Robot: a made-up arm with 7 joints. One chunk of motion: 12 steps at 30 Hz.
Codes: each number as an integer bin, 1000 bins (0 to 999) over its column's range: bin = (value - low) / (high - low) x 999, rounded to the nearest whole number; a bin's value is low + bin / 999 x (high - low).
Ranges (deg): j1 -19..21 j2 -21..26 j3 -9..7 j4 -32..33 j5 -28..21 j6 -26..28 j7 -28..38
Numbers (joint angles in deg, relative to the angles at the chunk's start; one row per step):
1: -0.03 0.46 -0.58 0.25 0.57 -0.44 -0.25
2: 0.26 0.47 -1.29 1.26 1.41 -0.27 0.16
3: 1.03 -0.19 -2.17 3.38 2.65 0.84 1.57
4: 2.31 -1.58 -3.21 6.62 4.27 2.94 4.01
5: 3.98 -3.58 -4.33 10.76 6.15 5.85 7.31
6: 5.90 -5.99 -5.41 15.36 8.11 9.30 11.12
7: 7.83 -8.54 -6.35 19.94 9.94 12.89 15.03
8: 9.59 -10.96 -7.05 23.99 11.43 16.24 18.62
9: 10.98 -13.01 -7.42 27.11 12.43 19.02 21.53
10: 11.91 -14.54 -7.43 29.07 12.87 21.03 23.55
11: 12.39 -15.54 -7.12 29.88 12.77 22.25 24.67
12: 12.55 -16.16 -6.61 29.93 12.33 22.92 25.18
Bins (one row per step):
1: 474 456 526 496 582 473 420
2: 481 456 481 511 600 476 426
3: 500 442 426 544 625 497 448
4: 532 413 362 594 658 535 485
5: 574 370 292 657 696 589 534
6: 622 319 224 728 736 653 592
7: 670 265 165 798 774 719 651
8: 714 213 122 861 804 781 706
9: 749 170 99 908 824 833 750
10: 772 137 98 939 833 870 780
11: 784 116 117 951 831 893 797
12: 788 103 149 952 822 905 805

